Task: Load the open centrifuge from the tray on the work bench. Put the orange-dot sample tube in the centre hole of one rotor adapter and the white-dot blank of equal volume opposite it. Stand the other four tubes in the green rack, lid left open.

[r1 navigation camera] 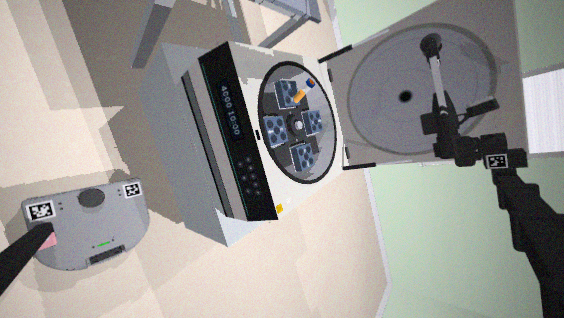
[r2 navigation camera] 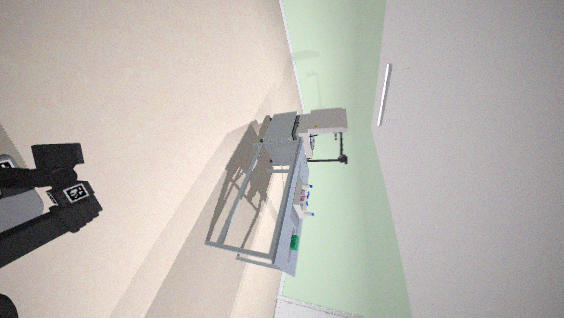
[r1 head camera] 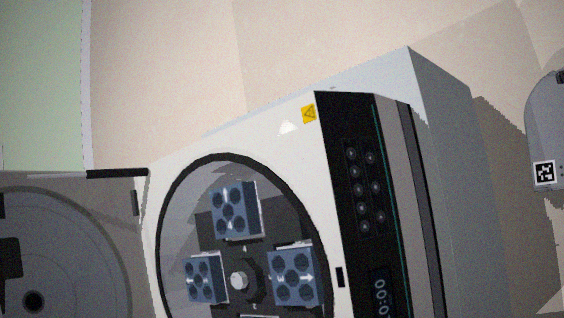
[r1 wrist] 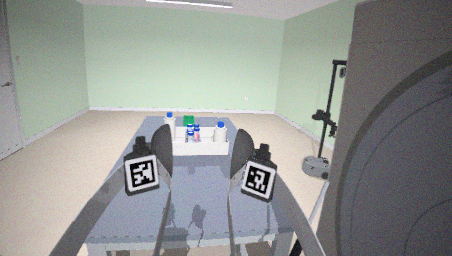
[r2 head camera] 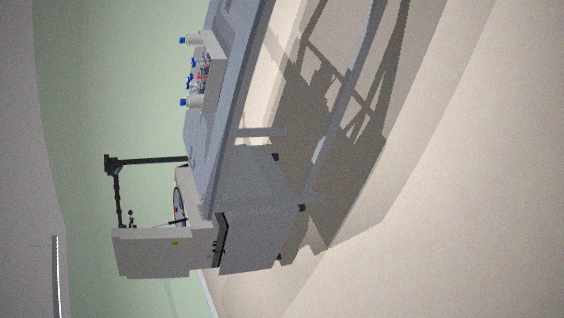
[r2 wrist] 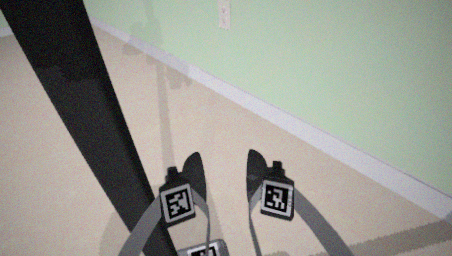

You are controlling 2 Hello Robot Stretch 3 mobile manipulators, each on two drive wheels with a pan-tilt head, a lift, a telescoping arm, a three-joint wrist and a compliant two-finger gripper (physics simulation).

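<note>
The centrifuge [r1 head camera: 270,140] [r1 navigation camera: 282,185] stands with its lid [r1 head camera: 55,225] [r1 navigation camera: 390,135] [r1 wrist: 395,115] open. The orange-filled tube [r1 navigation camera: 299,96], blue-capped, leans at adapter 2 [r1 navigation camera: 284,92] in the rotor; whether its end is in a hole is unclear. My r1 gripper [r1 navigation camera: 431,46] [r1 wrist: 201,150] is open and empty, raised in front of the lid and away from the tube. Several blue-capped tubes [r1 wrist: 190,136] stand in the white tray [r1 wrist: 202,148] [r2 head camera: 216,85]; their dots are unreadable. The green rack [r1 wrist: 188,120] [r2 navigation camera: 294,242] is behind the tray. My r2 gripper [r2 wrist: 225,172] is open and empty over the floor.
The work bench [r1 wrist: 200,187] [r2 head camera: 197,140] adjoins the centrifuge. White bottles [r1 wrist: 169,126] [r1 wrist: 220,133] with blue caps stand at the tray's two ends. In the r1 wrist view, r2 [r1 wrist: 316,166] stands right of the bench. The r2 mast [r2 wrist: 90,100] crosses its wrist view.
</note>
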